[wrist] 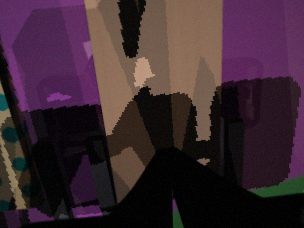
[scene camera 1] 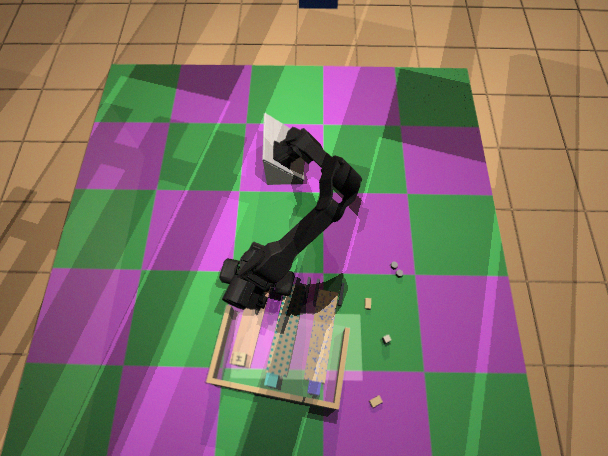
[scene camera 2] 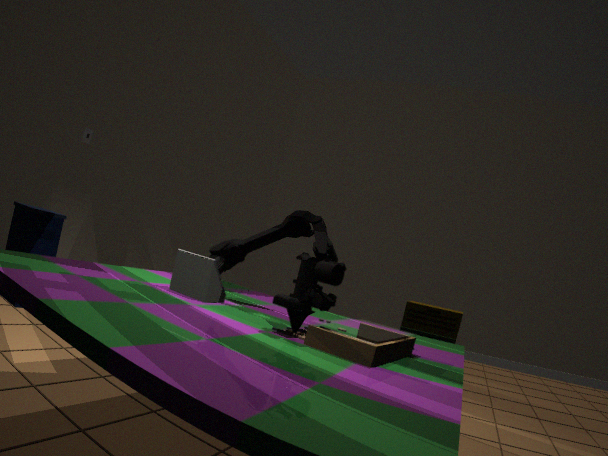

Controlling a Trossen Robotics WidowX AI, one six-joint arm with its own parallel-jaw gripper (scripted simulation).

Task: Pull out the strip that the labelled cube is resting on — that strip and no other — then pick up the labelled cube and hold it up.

Labels:
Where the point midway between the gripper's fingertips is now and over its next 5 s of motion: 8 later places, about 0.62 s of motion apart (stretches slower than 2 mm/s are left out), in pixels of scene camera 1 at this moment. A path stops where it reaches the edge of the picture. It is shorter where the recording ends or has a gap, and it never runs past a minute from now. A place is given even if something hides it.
My gripper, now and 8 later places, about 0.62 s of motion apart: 260, 285; 261, 279; 264, 270; 266, 261; 268, 254; 270, 246; 271, 239; 272, 232; 274, 227

